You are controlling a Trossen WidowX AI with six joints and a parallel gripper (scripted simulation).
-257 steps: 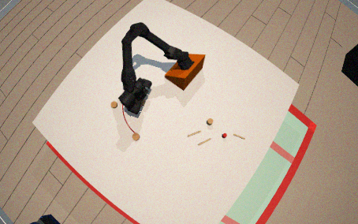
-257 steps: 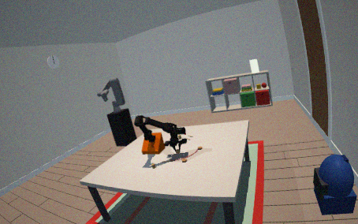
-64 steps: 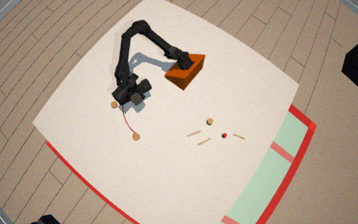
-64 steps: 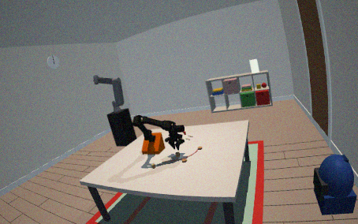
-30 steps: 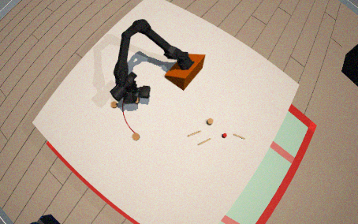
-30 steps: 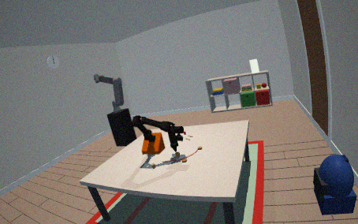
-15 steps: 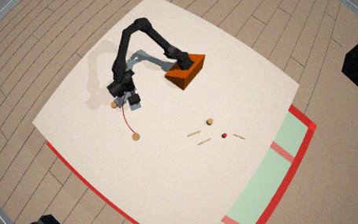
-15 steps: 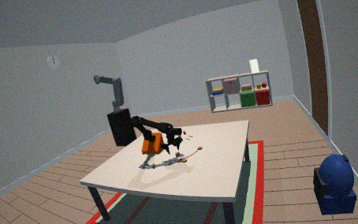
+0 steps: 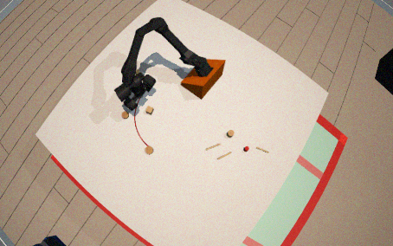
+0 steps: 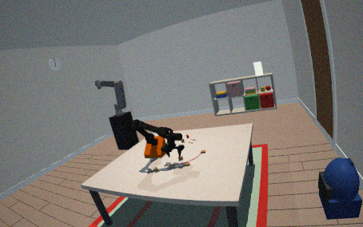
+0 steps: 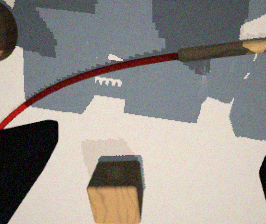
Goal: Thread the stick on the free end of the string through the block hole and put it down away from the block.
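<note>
My gripper tip is 5 cm above the thin wooden stick, 4 cm to the left of it and 3 cm past it. Also, from my gripper tip: round wooden button 18 cm to the left, 18 cm ahead, 5 cm below; then wooden block 6 cm to the left, 4 cm below, 2 cm ahead.
</note>
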